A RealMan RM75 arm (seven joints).
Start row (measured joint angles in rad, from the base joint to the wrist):
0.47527 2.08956 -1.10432 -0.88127 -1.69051 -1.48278 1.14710
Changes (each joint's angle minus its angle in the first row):
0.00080 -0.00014 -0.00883 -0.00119 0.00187 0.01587 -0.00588
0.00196 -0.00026 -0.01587 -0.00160 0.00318 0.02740 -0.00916
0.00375 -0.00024 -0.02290 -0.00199 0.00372 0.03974 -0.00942
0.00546 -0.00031 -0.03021 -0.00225 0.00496 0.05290 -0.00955
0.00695 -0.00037 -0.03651 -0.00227 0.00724 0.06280 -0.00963
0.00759 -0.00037 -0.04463 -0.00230 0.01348 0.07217 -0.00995
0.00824 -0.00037 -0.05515 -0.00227 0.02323 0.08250 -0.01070
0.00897 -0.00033 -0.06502 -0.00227 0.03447 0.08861 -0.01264
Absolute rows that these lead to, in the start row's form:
0.47607 2.08942 -1.11315 -0.88246 -1.68864 -1.46691 1.14122
0.47723 2.08930 -1.12019 -0.88287 -1.68733 -1.45538 1.13794
0.47902 2.08932 -1.12722 -0.88326 -1.68679 -1.44304 1.13768
0.48073 2.08925 -1.13453 -0.88352 -1.68555 -1.42988 1.13755
0.48222 2.08919 -1.14083 -0.88354 -1.68327 -1.41998 1.13747
0.48286 2.08919 -1.14895 -0.88357 -1.67703 -1.41061 1.13715
0.48351 2.08919 -1.15947 -0.88354 -1.66728 -1.40028 1.13640
0.48424 2.08923 -1.16934 -0.88354 -1.65604 -1.39417 1.13446

